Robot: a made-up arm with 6 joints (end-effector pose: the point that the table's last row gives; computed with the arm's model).
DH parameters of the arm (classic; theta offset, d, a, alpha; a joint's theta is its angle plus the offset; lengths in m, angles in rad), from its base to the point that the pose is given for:
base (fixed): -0.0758 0 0.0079 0
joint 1: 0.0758 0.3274 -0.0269 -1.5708
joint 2: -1.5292 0 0.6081 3.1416
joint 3: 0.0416 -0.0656 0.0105 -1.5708
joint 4: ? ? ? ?
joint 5: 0 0.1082 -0.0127 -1.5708
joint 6: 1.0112 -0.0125 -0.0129 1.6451
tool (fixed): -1.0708 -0.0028 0 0
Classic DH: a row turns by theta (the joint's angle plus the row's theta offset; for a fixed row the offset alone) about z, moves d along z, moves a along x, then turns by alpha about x.
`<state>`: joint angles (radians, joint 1 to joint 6).
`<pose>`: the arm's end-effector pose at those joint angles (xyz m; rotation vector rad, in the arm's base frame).
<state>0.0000 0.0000 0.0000 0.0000 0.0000 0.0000</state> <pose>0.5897 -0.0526 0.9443 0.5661 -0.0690 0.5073</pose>
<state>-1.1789 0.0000 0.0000 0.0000 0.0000 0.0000</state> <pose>0.1820 -0.5581 0.9443 0.4350 -0.3745 -0.6398</pose>
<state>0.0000 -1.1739 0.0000 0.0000 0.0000 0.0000</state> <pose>-0.3526 -0.0526 1.1272 0.2027 -1.1827 0.7836</pose>
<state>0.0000 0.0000 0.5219 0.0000 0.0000 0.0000</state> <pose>0.5074 -0.0526 1.2339 0.4219 -0.5652 0.6452</pose>
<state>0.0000 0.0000 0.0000 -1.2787 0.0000 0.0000</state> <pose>0.5897 0.0323 0.8325 1.8125 -0.4085 0.4174</pose>
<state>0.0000 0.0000 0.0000 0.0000 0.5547 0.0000</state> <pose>0.5994 -0.0526 0.9540 0.4119 -0.5964 0.6531</pose>
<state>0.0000 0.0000 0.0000 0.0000 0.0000 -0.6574</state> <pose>0.5897 -0.0450 0.9404 1.2082 -0.2408 0.4812</pose>
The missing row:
joint 4: 0 -0.5711 0.0207 1.5708
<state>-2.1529 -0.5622 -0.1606 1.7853 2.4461 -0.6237</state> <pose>0.0335 -0.2096 1.1805 -0.4330 0.5818 0.7850</pose>
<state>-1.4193 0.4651 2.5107 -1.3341 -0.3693 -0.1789</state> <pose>0.0660 -0.0906 1.4170 -0.1153 -1.0709 1.1001</pose>
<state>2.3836 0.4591 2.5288 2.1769 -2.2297 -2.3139</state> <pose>-0.0361 -0.1456 1.3093 2.7549 -0.0350 -1.2157</pose>
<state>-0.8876 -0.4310 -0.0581 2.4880 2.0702 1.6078</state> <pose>0.3046 -0.0824 1.1486 2.5659 0.2580 -1.3876</pose>
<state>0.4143 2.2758 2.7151 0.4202 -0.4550 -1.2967</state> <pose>0.8594 0.3410 0.1992 1.5043 -0.1548 0.6613</pose>
